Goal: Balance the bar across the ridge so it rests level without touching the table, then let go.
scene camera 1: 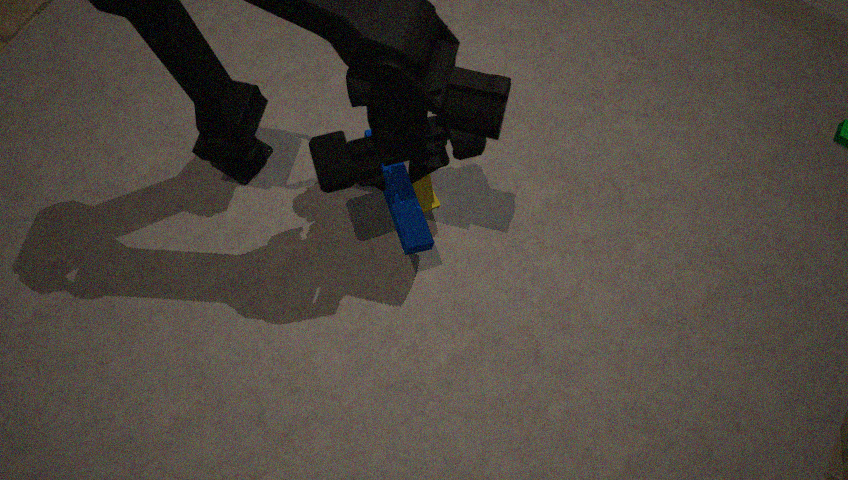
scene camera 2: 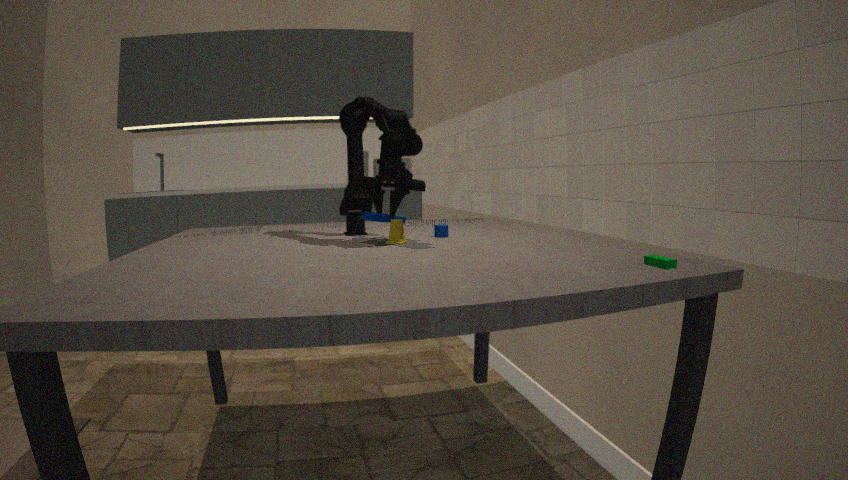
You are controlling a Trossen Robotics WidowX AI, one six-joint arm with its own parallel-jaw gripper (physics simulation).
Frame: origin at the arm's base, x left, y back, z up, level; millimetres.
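Seen in the pictures: gripper, fingertip midpoint: (scene camera 1: 396, 183) (scene camera 2: 385, 216); arm's base, origin of the base link: (scene camera 1: 241, 156) (scene camera 2: 355, 234).
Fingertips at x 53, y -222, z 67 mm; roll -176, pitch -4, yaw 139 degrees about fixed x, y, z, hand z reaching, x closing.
Observation:
Offsets run from my fingertips to a thing's top centre.
The blue bar {dx -3, dy -2, dz +19 mm} (scene camera 1: 408, 217) (scene camera 2: 376, 216) is held above the table by my gripper (scene camera 2: 386, 214), which is shut on it. In scene camera 1 the fingertips and the bar's middle are hidden under the dark arm, with both ends of the bar showing. In scene camera 2 the bar slants slightly down to the right, and its right end overlaps the top of the ridge. The yellow ridge {dx +26, dy -14, dz -9 mm} (scene camera 1: 424, 195) (scene camera 2: 396, 231) stands upright on the table, partly covered by the bar and arm in scene camera 1. Whether the bar touches the ridge I cannot tell.
A small blue cube {dx +174, dy +78, dz -34 mm} (scene camera 2: 440, 230) sits on the table to the right of the ridge in scene camera 2. A green block {dx +447, dy -518, dz -50 mm} (scene camera 2: 659, 262) (scene camera 1: 842, 133) lies far to the right, near the table's edge. The arm's base (scene camera 2: 355, 223) stands left of the ridge.

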